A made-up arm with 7 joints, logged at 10 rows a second.
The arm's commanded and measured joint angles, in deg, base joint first. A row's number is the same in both.
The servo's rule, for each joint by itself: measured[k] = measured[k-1] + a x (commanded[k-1-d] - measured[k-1]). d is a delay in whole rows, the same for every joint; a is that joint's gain. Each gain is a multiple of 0.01, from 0.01 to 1. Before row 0 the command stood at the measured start. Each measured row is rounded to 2 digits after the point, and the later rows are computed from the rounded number. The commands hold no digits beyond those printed.
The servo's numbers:
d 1
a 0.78 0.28 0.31 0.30 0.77 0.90 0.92
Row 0, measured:
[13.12 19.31 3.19 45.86 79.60 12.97 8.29]
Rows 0 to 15, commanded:
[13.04 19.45 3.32 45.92 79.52 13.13 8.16]
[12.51 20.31 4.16 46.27 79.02 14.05 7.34]
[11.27 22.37 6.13 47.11 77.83 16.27 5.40]
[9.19 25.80 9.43 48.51 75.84 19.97 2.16]
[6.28 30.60 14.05 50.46 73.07 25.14 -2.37]
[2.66 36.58 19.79 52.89 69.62 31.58 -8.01]
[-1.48 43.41 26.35 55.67 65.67 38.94 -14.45]
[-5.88 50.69 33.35 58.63 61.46 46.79 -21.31]
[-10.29 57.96 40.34 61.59 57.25 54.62 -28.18]
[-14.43 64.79 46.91 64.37 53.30 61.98 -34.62]
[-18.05 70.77 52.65 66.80 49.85 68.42 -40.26]
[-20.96 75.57 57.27 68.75 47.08 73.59 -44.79]
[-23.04 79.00 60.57 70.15 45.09 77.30 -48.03]
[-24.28 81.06 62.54 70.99 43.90 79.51 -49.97]
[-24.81 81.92 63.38 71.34 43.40 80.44 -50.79]
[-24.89 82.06 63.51 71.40 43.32 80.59 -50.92]
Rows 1 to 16, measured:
[13.12 19.31 3.19 45.86 79.60 12.97 8.29]
[13.06 19.35 3.23 45.88 79.54 13.11 8.17]
[12.63 19.62 3.52 46.00 79.14 13.96 7.41]
[11.57 20.39 4.33 46.33 78.13 16.04 5.56]
[9.71 21.90 5.91 46.98 76.37 19.58 2.43]
[7.03 24.34 8.43 48.02 73.83 24.58 -1.99]
[3.62 27.77 11.95 49.48 70.59 30.88 -7.53]
[-0.36 32.15 16.41 51.34 66.80 38.13 -13.90]
[-4.67 37.34 21.66 53.53 62.69 45.92 -20.72]
[-9.05 43.11 27.45 55.95 58.50 53.75 -27.58]
[-13.25 49.18 33.48 58.48 54.50 61.16 -34.06]
[-16.99 55.23 39.42 60.98 50.92 67.69 -39.76]
[-20.09 60.93 44.95 63.31 47.96 73.00 -44.39]
[-22.39 65.99 49.79 65.36 45.75 76.87 -47.74]
[-23.86 70.21 53.74 67.05 44.33 79.25 -49.79]
[-24.60 73.49 56.73 68.34 43.61 80.32 -50.71]

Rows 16 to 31, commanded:
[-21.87 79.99 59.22 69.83 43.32 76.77 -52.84]
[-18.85 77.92 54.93 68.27 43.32 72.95 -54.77]
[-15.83 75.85 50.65 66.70 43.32 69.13 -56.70]
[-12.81 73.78 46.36 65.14 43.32 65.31 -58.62]
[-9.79 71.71 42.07 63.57 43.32 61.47 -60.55]
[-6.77 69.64 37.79 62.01 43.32 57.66 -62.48]
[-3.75 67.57 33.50 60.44 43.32 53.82 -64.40]
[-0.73 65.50 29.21 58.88 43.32 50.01 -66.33]
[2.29 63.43 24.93 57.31 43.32 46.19 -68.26]
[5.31 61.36 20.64 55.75 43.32 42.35 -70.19]
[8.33 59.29 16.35 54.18 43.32 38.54 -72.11]
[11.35 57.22 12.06 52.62 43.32 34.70 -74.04]
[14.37 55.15 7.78 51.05 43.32 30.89 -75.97]
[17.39 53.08 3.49 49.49 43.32 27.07 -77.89]
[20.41 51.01 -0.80 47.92 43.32 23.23 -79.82]
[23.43 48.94 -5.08 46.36 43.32 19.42 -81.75]
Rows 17 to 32, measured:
[-24.83 75.89 58.83 69.26 43.39 80.56 -50.90]
[-22.52 77.04 58.95 69.43 43.34 77.15 -52.68]
[-19.66 77.29 57.70 69.08 43.32 73.37 -54.60]
[-16.67 76.89 55.51 68.37 43.32 69.55 -56.53]
[-13.66 76.02 52.67 67.40 43.32 65.73 -58.45]
[-10.64 74.81 49.38 66.25 43.32 61.90 -60.38]
[-7.62 73.36 45.79 64.98 43.32 58.08 -62.31]
[-4.60 71.74 41.98 63.62 43.32 54.25 -64.23]
[-1.58 69.99 38.02 62.20 43.32 50.43 -66.16]
[1.44 68.15 33.96 60.73 43.32 46.61 -68.09]
[4.46 66.25 29.83 59.24 43.32 42.78 -70.02]
[7.48 64.30 25.65 57.72 43.32 38.96 -71.94]
[10.50 62.32 21.44 56.19 43.32 35.13 -73.87]
[13.52 60.31 17.21 54.65 43.32 31.31 -75.80]
[16.54 58.29 12.96 53.10 43.32 27.49 -77.72]
[19.56 56.25 8.69 51.55 43.32 23.66 -79.65]

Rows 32 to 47, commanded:
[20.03 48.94 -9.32 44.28 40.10 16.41 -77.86]
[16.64 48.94 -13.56 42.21 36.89 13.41 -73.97]
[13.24 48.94 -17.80 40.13 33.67 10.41 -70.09]
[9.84 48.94 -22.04 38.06 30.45 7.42 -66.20]
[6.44 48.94 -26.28 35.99 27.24 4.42 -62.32]
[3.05 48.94 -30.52 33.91 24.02 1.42 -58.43]
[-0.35 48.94 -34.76 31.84 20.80 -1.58 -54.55]
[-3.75 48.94 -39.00 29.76 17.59 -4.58 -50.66]
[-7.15 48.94 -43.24 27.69 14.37 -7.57 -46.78]
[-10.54 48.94 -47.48 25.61 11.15 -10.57 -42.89]
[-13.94 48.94 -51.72 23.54 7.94 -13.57 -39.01]
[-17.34 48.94 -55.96 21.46 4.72 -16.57 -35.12]
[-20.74 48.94 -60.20 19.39 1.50 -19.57 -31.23]
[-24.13 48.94 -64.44 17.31 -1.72 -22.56 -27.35]
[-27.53 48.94 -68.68 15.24 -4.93 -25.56 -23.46]
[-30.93 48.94 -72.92 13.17 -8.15 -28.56 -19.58]
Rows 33 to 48, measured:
[22.58 54.20 4.42 49.99 43.32 19.84 -81.58]
[20.59 52.73 0.16 48.28 40.84 16.75 -78.16]
[17.51 51.67 -4.09 46.46 37.80 13.74 -74.31]
[14.18 50.91 -8.34 44.56 34.62 10.74 -70.43]
[10.79 50.36 -12.59 42.61 31.41 7.75 -66.54]
[7.40 49.96 -16.83 40.62 28.20 4.75 -62.66]
[4.01 49.67 -21.07 38.61 24.98 1.75 -58.77]
[0.61 49.47 -25.31 36.58 21.76 -1.25 -54.89]
[-2.79 49.32 -29.55 34.53 18.55 -4.25 -51.00]
[-6.19 49.21 -33.79 32.48 15.33 -7.24 -47.12]
[-9.58 49.13 -38.03 30.42 12.11 -10.24 -43.23]
[-12.98 49.08 -42.27 28.36 8.90 -13.24 -39.35]
[-16.38 49.04 -46.51 26.29 5.68 -16.24 -35.46]
[-19.78 49.01 -50.75 24.22 2.46 -19.24 -31.57]
[-23.17 48.99 -54.99 22.15 -0.76 -22.23 -27.69]
[-26.57 48.98 -59.23 20.08 -3.97 -25.23 -23.80]

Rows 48 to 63, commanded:
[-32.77 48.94 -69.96 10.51 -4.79 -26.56 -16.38]
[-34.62 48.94 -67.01 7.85 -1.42 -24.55 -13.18]
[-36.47 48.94 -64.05 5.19 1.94 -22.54 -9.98]
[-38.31 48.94 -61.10 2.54 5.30 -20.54 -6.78]
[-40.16 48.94 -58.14 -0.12 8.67 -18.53 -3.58]
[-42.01 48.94 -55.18 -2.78 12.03 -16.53 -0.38]
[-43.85 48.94 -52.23 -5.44 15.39 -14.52 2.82]
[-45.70 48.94 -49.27 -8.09 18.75 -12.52 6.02]
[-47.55 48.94 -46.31 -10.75 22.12 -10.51 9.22]
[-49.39 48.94 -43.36 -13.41 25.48 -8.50 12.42]
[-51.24 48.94 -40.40 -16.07 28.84 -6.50 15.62]
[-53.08 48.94 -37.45 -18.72 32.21 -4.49 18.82]
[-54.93 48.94 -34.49 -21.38 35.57 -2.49 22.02]
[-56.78 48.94 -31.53 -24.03 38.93 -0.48 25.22]
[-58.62 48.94 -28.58 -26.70 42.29 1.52 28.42]
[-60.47 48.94 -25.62 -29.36 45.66 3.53 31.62]
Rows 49 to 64, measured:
[-29.97 48.97 -63.47 18.01 -7.19 -28.23 -19.92]
[-32.15 48.96 -65.48 15.76 -5.34 -26.73 -16.66]
[-34.08 48.95 -65.95 13.39 -2.32 -24.77 -13.46]
[-35.94 48.95 -65.36 10.93 0.96 -22.76 -10.26]
[-37.79 48.95 -64.04 8.41 4.30 -20.76 -7.06]
[-39.64 48.95 -62.21 5.85 7.66 -18.75 -3.86]
[-41.49 48.95 -60.03 3.26 11.02 -16.75 -0.66]
[-43.33 48.95 -57.61 0.65 14.38 -14.74 2.54]
[-45.18 48.95 -55.02 -1.97 17.74 -12.74 5.74]
[-47.03 48.95 -52.32 -4.60 21.11 -10.73 8.94]
[-48.87 48.95 -49.54 -7.24 24.47 -8.72 12.14]
[-50.72 48.95 -46.71 -9.89 27.83 -6.72 15.34]
[-52.56 48.95 -43.84 -12.54 31.20 -4.71 18.54]
[-54.41 48.95 -40.94 -15.19 34.56 -2.71 21.74]
[-56.26 48.95 -38.02 -17.84 37.92 -0.70 24.94]
[-58.10 48.95 -35.09 -20.50 41.28 1.30 28.14]

